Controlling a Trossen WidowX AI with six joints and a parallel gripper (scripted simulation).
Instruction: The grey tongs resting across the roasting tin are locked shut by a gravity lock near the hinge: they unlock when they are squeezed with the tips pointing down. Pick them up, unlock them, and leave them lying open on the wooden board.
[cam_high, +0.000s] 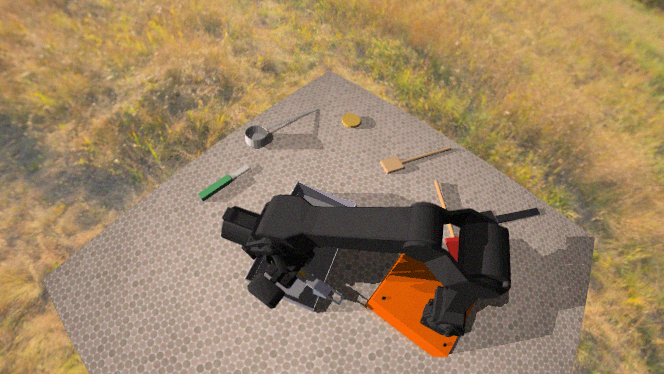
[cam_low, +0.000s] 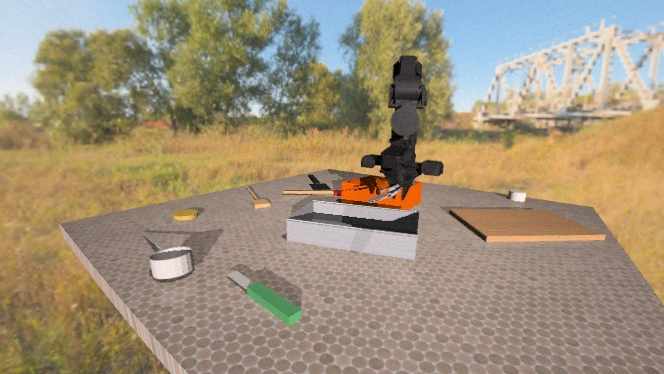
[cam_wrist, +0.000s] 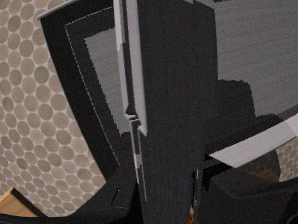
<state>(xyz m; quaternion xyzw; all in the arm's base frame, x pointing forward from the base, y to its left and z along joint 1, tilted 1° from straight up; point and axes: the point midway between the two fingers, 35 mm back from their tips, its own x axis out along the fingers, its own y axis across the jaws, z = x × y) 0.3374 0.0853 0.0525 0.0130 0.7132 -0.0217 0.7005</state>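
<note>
Right now the wooden board is 310 mm to the left of my gripper tip, 290 mm behind it and 100 mm below it. The rest, counted from my gripper tip: green-handled tool 350 mm ahead, 140 mm to the right, 100 mm below; yellow disc 590 mm to the right, 160 mm ahead, 90 mm below; roasting tin 90 mm to the right, 80 mm below, 30 mm ahead.
</note>
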